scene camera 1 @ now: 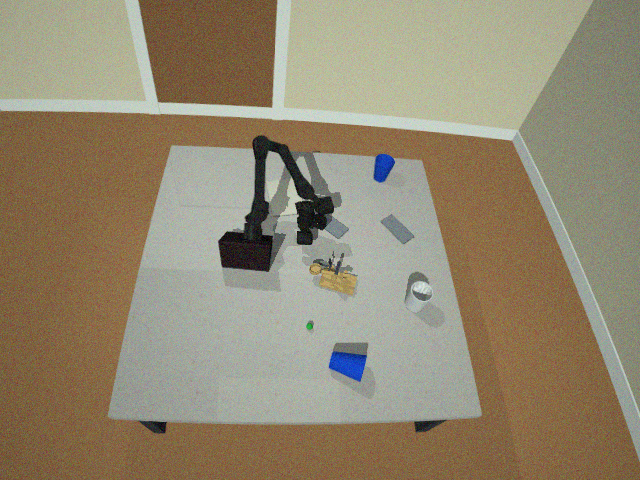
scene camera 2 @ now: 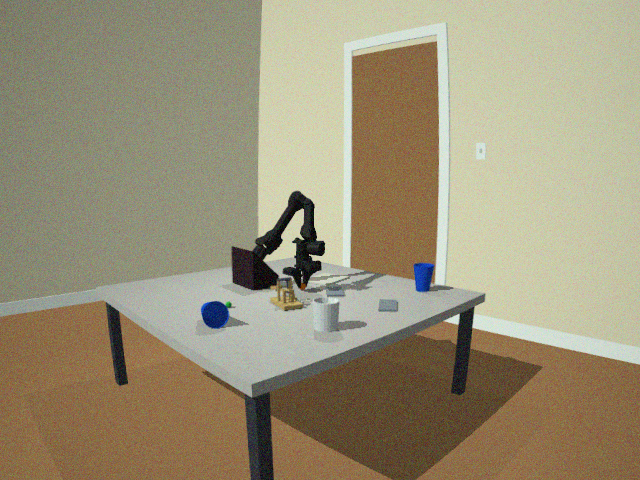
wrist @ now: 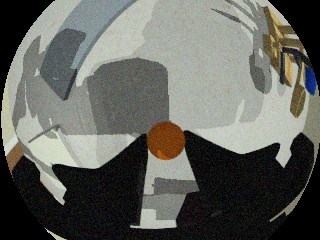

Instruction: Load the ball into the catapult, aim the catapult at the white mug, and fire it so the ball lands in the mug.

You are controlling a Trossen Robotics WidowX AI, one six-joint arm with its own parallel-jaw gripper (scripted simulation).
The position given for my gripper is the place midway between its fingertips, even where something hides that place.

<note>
My gripper (wrist: 165,136) holds an orange ball (wrist: 165,140). Also in view: a wooden catapult (scene camera 1: 342,282), a white mug (scene camera 2: 325,310), a blue cup (scene camera 1: 351,365) and a pale sheet (scene camera 1: 282,193).
The pale sheet is seen too in the wrist view (wrist: 51,148). Scene camera 1 does not show the orange ball, which is hidden by my gripper. The wrist view misses the white mug: it is out of frame.
</note>
